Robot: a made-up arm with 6 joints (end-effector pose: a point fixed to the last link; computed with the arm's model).
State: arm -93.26 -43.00 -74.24 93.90 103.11 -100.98
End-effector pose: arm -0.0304 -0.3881 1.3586 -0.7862 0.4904 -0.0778 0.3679
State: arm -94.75 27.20 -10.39 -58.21 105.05 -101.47
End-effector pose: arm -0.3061 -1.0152 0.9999 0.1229 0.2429 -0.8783 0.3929
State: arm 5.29 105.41 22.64 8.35 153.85 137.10
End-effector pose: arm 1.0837 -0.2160 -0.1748 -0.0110 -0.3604 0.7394 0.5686
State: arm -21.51 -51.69 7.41 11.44 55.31 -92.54
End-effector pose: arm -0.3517 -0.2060 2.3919 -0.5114 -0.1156 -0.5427 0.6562
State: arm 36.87 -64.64 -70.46 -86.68 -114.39 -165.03
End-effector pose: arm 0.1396 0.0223 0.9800 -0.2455 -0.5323 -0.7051 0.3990
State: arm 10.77 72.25 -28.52 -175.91 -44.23 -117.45
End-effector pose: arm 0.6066 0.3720 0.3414 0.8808 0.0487 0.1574 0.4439
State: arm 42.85 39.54 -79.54 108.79 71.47 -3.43
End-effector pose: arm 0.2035 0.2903 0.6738 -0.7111 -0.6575 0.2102 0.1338
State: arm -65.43 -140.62 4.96 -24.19 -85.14 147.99
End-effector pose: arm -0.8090 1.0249 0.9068 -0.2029 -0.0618 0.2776 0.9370
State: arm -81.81 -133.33 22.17 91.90 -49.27 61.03
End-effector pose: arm -0.2626 1.5974 0.4761 -0.6855 -0.6156 0.0811 0.3803
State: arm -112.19 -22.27 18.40 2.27 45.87 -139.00
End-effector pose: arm -0.4548 -0.2275 2.4441 -0.4184 0.2493 -0.6671 0.5637
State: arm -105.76 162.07 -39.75 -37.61 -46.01 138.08
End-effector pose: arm -0.1280 0.5879 0.6531 -0.5207 0.0373 0.2354 0.8198
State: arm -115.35 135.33 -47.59 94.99 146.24 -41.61
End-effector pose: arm 0.1548 0.3056 0.1131 0.1018 0.4999 -0.2394 0.8261
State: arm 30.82 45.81 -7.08 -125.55 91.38 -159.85
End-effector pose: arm 0.8332 0.6348 0.6947 0.4135 0.1081 -0.1831 0.8853
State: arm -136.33 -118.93 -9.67 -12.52 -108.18 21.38
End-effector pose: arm 0.4951 0.9612 1.4439 0.0010 -0.9107 0.0702 0.4071
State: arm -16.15 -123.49 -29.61 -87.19 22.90 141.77
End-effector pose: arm -0.5041 0.0857 1.4621 0.0655 -0.6309 0.7709 0.0580
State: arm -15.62 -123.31 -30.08 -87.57 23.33 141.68
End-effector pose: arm -0.4950 0.0803 1.4620 0.0745 -0.6337 0.7681 0.0534
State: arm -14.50 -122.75 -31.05 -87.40 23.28 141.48
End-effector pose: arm -0.4760 0.0646 1.4629 0.0904 -0.6344 0.7658 0.0534
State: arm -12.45 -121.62 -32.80 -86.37 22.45 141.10
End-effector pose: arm -0.4411 0.0344 1.4638 0.1172 -0.6307 0.7648 0.0604
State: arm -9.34 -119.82 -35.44 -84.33 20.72 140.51
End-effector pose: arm -0.3865 -0.0085 1.4616 0.1569 -0.6194 0.7656 0.0753
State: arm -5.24 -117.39 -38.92 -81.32 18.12 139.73
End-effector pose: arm -0.3126 -0.0571 1.4516 0.2094 -0.5967 0.7685 0.0972
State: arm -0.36 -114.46 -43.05 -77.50 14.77 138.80
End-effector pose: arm -0.2242 -0.1020 1.4296 0.2717 -0.5589 0.7737 0.1236
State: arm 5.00 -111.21 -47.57 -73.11 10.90 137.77
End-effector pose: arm -0.1304 -0.1357 1.3942 0.3390 -0.5042 0.7798 0.1510
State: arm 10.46 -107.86 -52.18 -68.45 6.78 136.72
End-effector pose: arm -0.0412 -0.1552 1.3477 0.4047 -0.4343 0.7851 0.1768
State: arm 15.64 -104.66 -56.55 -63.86 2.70 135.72
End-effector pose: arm 0.0345 -0.1623 1.2960 0.4623 -0.3551 0.7880 0.1983
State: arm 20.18 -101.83 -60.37 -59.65 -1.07 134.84
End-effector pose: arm 0.0924 -0.1618 1.2465 0.5072 -0.2753 0.7879 0.2151
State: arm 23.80 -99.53 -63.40 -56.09 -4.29 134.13
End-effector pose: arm 0.1327 -0.1584 1.2054 0.5383 -0.2043 0.7854 0.2273
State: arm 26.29 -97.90 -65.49 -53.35 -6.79 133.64
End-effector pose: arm 0.1576 -0.1558 1.1771 0.5563 -0.1499 0.7824 0.2364
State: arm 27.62 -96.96 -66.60 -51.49 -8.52 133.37
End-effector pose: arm 0.1701 -0.1556 1.1629 0.5641 -0.1157 0.7805 0.2432
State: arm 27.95 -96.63 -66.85 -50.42 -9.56 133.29
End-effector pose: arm 0.1734 -0.1580 1.1614 0.5645 -0.1005 0.7807 0.2485
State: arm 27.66 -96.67 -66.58 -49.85 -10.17 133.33
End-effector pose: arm 0.1713 -0.1619 1.1674 0.5608 -0.0972 0.7824 0.2530
